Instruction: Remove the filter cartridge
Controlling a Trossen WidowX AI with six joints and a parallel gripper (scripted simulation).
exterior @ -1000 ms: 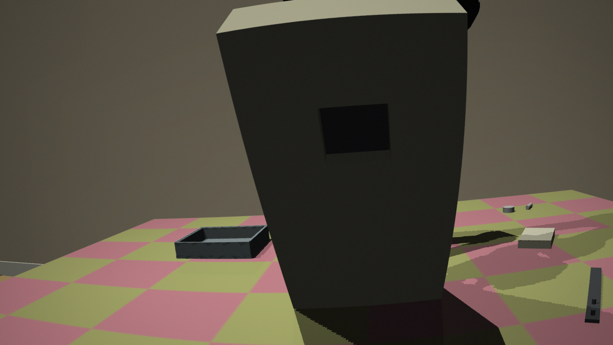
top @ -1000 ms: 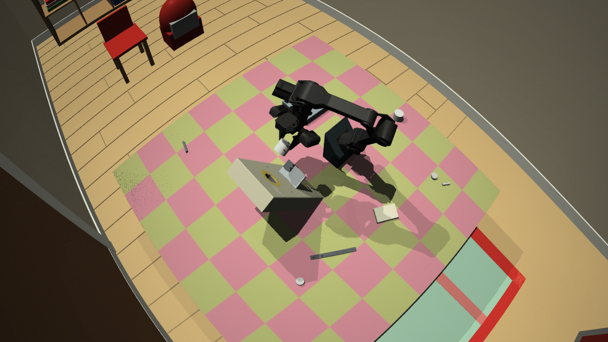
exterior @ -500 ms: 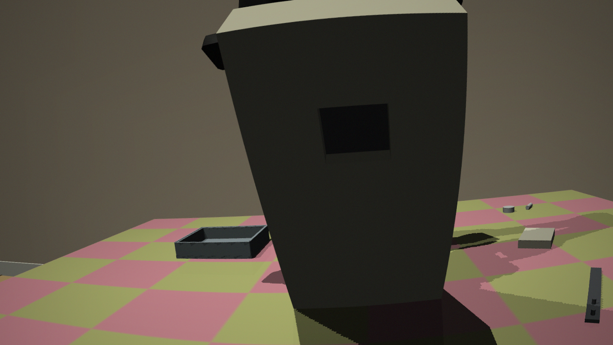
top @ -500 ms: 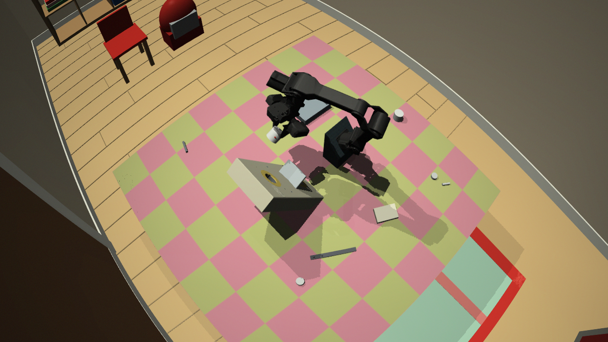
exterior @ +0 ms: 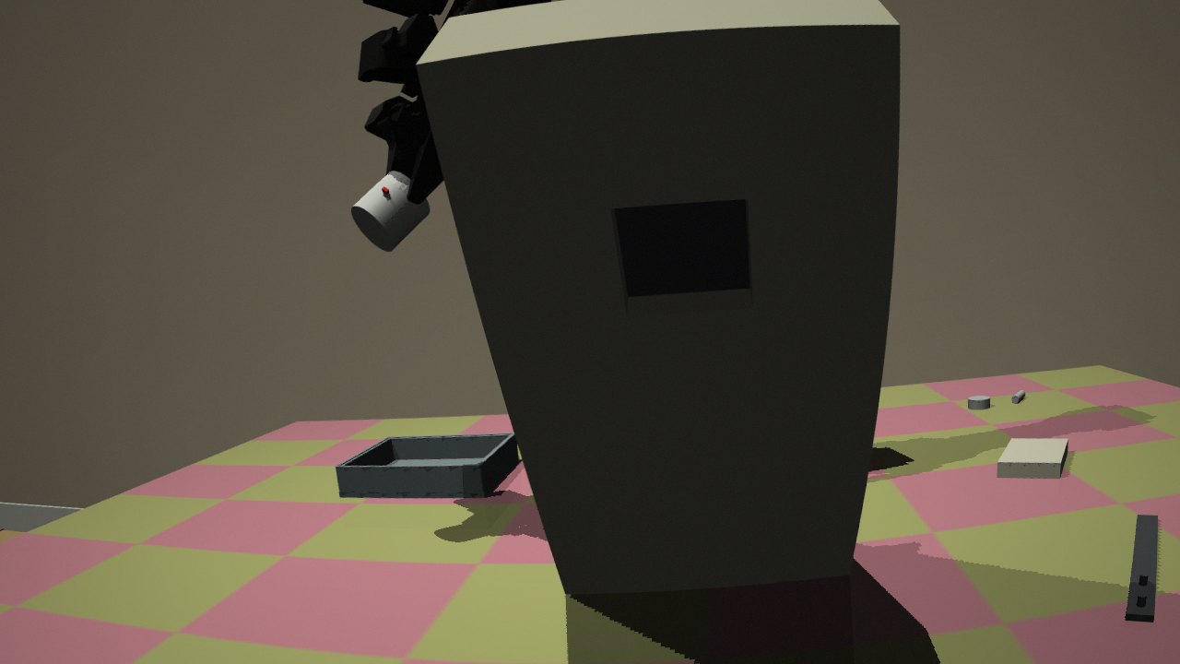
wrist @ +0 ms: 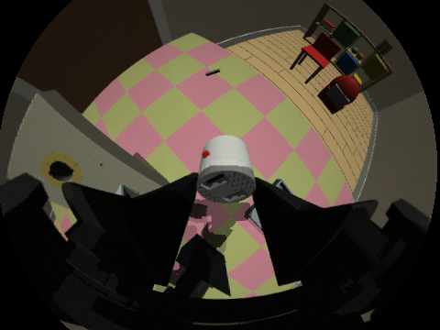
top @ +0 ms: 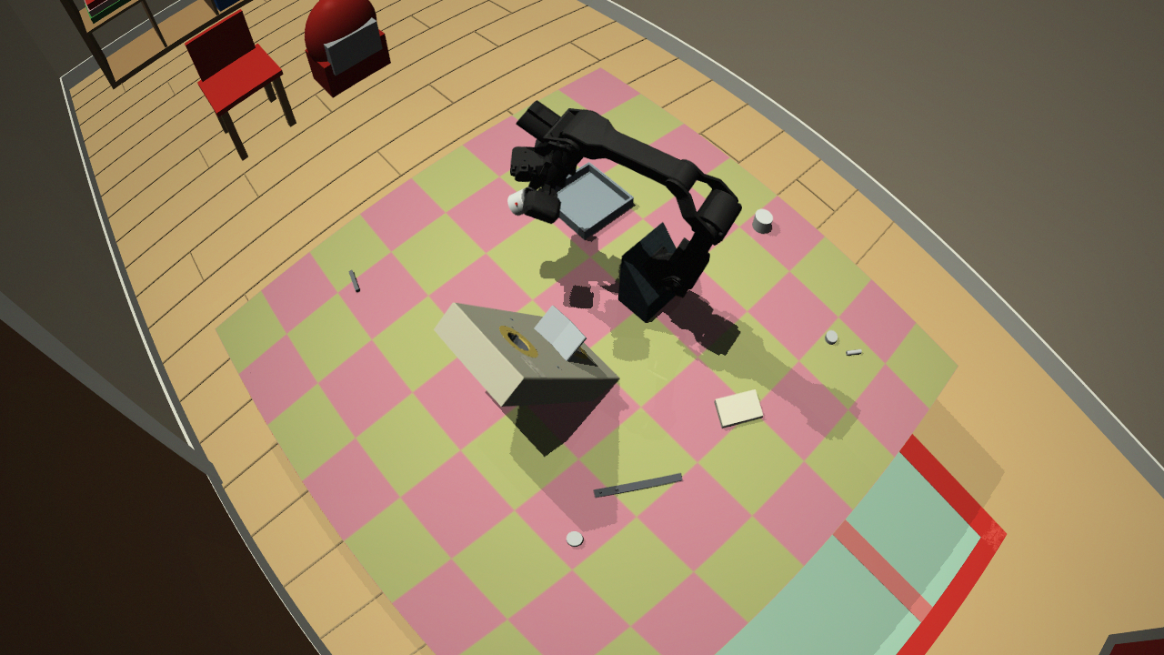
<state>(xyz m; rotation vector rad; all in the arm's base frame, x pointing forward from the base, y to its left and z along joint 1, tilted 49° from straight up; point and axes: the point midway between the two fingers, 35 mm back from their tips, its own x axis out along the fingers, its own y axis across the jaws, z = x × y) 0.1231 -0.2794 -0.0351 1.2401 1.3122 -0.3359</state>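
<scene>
Now: gripper tip 25 cm above the grey tray, 22 cm past it and 5 cm to the left of it. From my gripper tip the other things lie so: olive service panel: 19 cm to the left, 18 cm ahead, 11 cm below; cream block: 52 cm to the left, 25 cm below, 5 cm behind; round grey filter cartridge: right at my gripper tip.
</scene>
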